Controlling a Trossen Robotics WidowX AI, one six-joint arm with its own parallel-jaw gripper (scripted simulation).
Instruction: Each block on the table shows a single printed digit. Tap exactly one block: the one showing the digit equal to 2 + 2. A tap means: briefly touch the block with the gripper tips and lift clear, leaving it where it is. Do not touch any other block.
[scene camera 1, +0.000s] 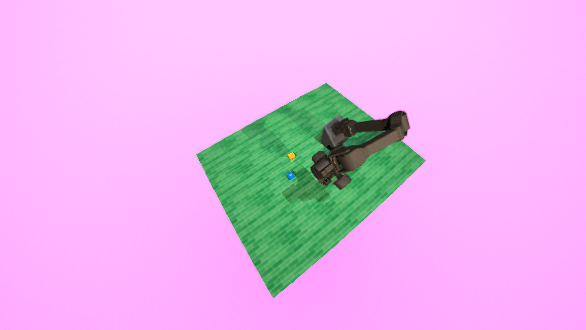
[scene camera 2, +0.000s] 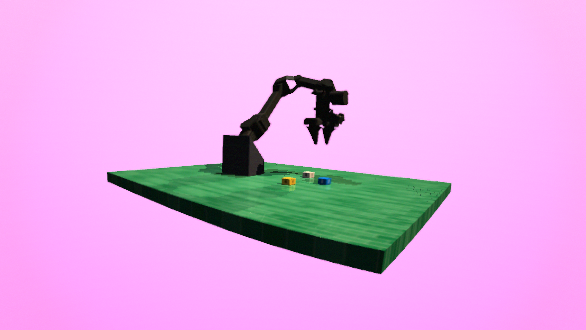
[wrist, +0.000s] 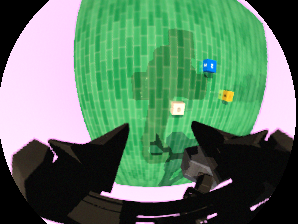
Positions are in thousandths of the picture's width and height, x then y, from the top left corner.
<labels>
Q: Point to my gripper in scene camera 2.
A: At 549, 438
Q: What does my gripper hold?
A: Nothing.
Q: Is my gripper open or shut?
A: Open.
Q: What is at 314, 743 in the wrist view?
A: My gripper.
</labels>
